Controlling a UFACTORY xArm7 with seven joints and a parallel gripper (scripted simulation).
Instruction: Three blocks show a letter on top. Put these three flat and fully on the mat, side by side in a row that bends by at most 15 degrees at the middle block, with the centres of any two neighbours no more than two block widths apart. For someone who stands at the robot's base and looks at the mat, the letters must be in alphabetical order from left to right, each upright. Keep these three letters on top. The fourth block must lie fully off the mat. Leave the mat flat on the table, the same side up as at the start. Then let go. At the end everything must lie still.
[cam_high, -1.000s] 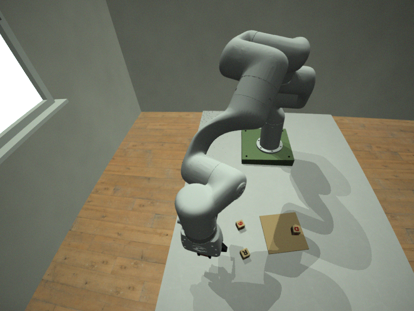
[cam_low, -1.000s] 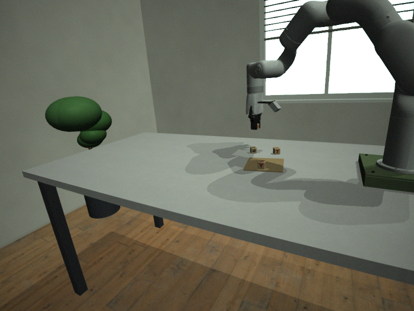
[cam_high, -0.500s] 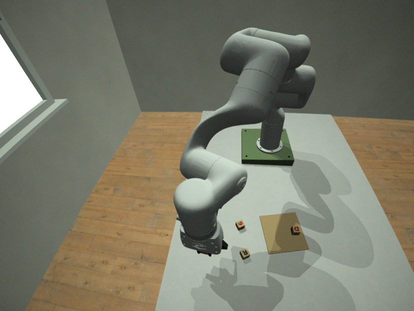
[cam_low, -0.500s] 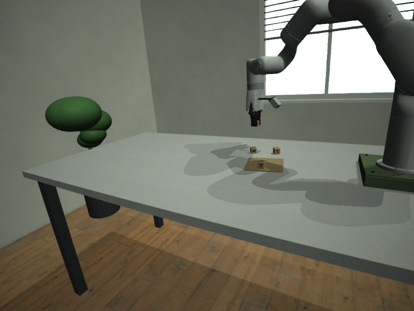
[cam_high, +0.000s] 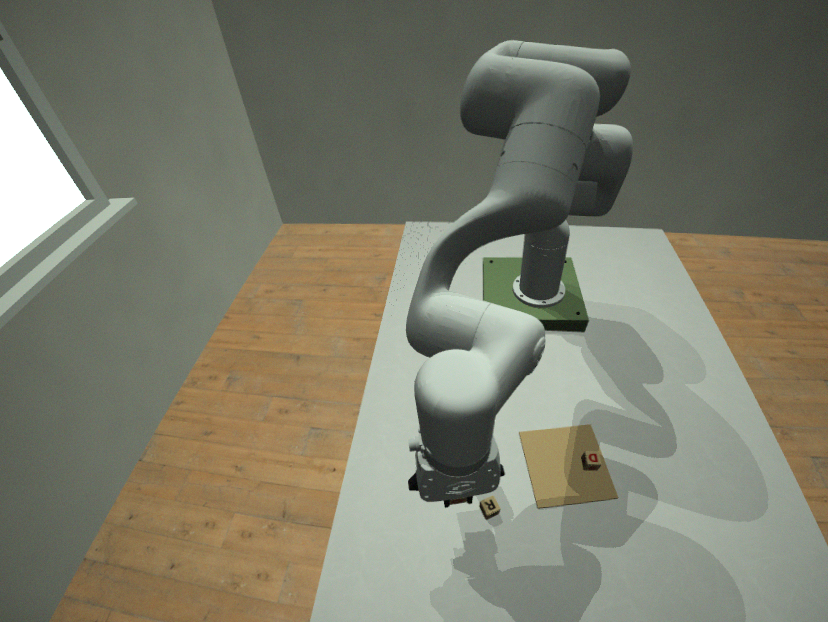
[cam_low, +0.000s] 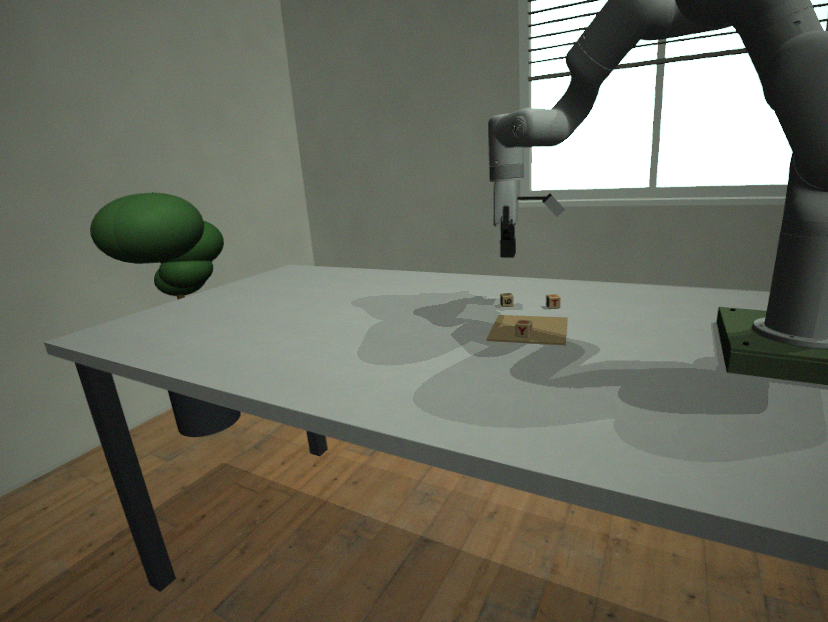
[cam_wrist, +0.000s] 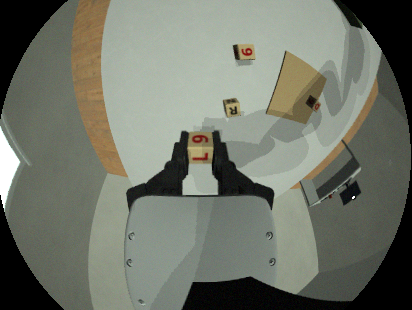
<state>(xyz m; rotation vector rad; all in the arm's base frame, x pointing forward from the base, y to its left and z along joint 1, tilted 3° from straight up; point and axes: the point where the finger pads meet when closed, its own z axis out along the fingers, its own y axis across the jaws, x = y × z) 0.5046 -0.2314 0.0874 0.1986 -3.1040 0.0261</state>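
Now: the tan mat 200 mm to the left of my hand, 120 mm below it and 80 mm behind it.
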